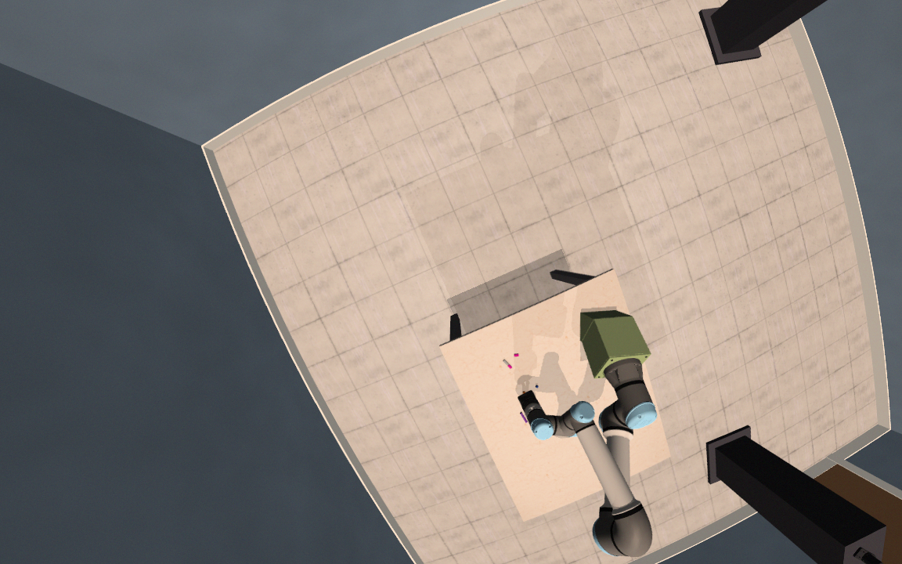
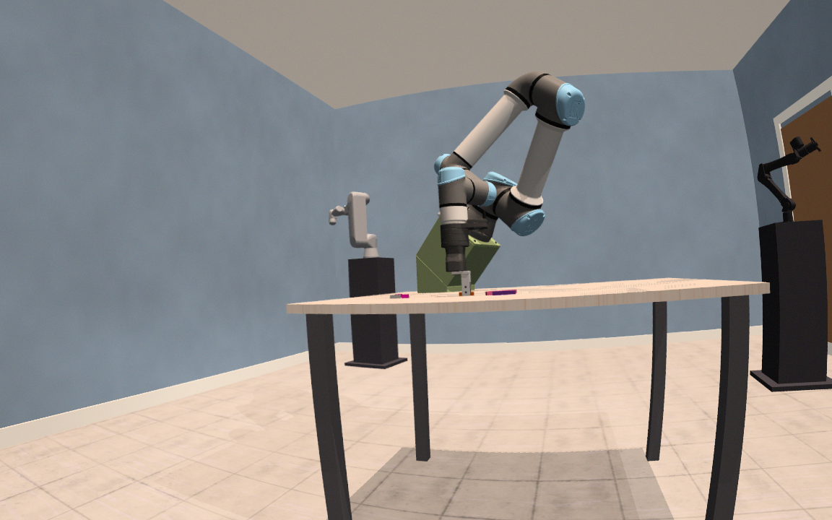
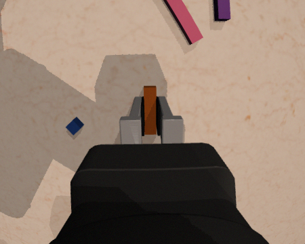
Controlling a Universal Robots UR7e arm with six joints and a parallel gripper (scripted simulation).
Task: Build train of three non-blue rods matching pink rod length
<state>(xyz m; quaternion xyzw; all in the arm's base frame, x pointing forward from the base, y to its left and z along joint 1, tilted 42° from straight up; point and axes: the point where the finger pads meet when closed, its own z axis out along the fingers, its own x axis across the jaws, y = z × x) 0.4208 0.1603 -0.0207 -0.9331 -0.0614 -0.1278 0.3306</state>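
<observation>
My hand is 19 cm to the left of the grey rod, 5 cm short of it and 1 cm above it. Also, from my hand: orange rod: 1 cm below; then small blue rod: 6 cm behind, 3 cm to the right, 1 cm below; then pink rod: 10 cm to the left, 1 cm below, 1 cm behind.
</observation>
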